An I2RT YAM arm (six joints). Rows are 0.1 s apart.
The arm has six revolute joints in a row. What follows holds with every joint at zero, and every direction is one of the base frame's. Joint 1 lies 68 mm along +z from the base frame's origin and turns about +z. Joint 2 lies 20 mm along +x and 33.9 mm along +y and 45.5 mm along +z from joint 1 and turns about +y. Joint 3 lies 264 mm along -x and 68.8 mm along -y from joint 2 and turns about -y. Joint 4 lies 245 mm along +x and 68.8 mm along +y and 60 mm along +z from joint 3 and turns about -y. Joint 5 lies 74 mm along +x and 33.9 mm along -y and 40.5 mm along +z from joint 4 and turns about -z. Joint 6 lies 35.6 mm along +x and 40.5 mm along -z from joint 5 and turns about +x. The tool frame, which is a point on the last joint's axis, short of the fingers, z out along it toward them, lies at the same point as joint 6; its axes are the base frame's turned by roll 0, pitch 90 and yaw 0 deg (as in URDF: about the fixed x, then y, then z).
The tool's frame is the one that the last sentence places.
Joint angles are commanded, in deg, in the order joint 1, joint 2, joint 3, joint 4, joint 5, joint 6. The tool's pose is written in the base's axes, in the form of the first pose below.
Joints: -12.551, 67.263, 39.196, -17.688, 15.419, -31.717
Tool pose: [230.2, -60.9, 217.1], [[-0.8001, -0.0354, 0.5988], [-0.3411, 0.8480, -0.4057], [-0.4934, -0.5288, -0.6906]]
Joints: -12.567, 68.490, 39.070, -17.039, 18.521, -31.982
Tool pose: [232.1, -63.3, 212.9], [[-0.8225, -0.0186, 0.5684], [-0.3312, 0.8282, -0.4522], [-0.4624, -0.5602, -0.6873]]
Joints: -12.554, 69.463, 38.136, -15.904, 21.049, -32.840
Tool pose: [232.1, -64.8, 205.9], [[-0.8411, -0.0181, 0.5405], [-0.3312, 0.8074, -0.4883], [-0.4275, -0.5898, -0.6851]]
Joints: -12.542, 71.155, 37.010, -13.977, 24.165, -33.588
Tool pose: [233.3, -66.8, 196.2], [[-0.8626, -0.0148, 0.5056], [-0.3252, 0.7819, -0.5319], [-0.3875, -0.6232, -0.6793]]
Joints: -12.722, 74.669, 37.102, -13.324, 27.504, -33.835
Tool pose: [237.9, -70.6, 184.4], [[-0.8957, -0.0232, 0.4441], [-0.3041, 0.7605, -0.5737], [-0.3244, -0.6489, -0.6882]]
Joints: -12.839, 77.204, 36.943, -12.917, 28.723, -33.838
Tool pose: [240.3, -72.3, 174.2], [[-0.9132, -0.0395, 0.4057], [-0.2927, 0.7561, -0.5854], [-0.2836, -0.6533, -0.7020]]
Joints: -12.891, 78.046, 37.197, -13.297, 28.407, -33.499
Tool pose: [241.5, -72.6, 171.6], [[-0.9171, -0.0459, 0.3961], [-0.2881, 0.7630, -0.5787], [-0.2756, -0.6448, -0.7129]]
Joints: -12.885, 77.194, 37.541, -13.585, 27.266, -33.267
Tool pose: [241.7, -72.0, 176.2], [[-0.9083, -0.0392, 0.4164], [-0.2924, 0.7714, -0.5652], [-0.2991, -0.6352, -0.7121]]
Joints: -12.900, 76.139, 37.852, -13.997, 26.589, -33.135
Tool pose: [241.1, -71.6, 181.4], [[-0.9007, -0.0308, 0.4333], [-0.2952, 0.7753, -0.5584], [-0.3187, -0.6309, -0.7074]]
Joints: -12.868, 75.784, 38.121, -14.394, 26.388, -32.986
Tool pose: [241.1, -71.3, 183.7], [[-0.8985, -0.0278, 0.4380], [-0.2950, 0.7771, -0.5560], [-0.3249, -0.6288, -0.7065]]
